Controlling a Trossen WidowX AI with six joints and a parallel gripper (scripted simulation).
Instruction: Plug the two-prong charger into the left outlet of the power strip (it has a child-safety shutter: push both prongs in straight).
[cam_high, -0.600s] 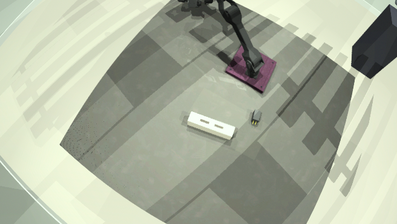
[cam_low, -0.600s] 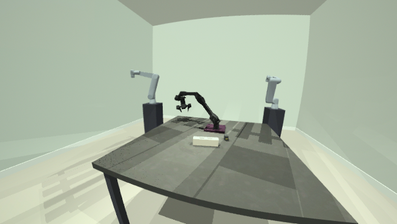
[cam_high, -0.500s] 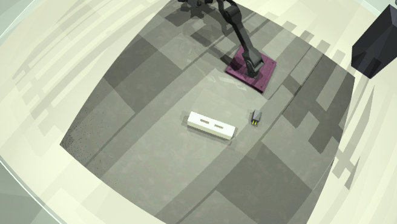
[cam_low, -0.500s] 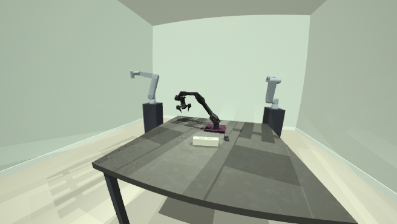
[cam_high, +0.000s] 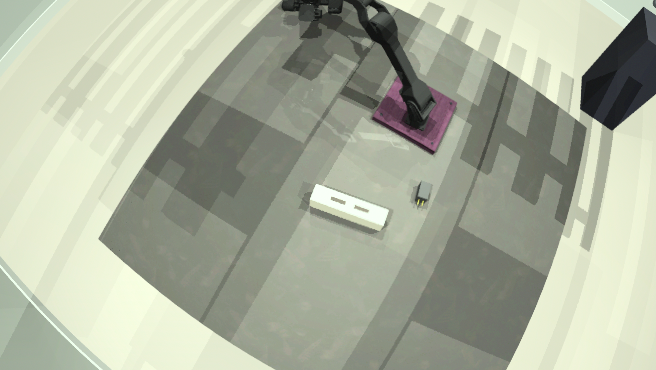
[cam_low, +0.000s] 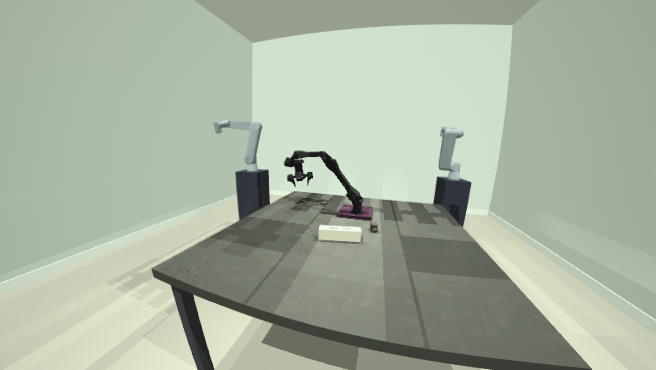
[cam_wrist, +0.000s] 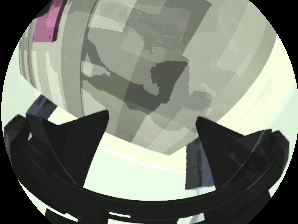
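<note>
The dark charger lies 410 mm ahead of my gripper tip, 520 mm to the left of it and 110 mm below it.
</note>
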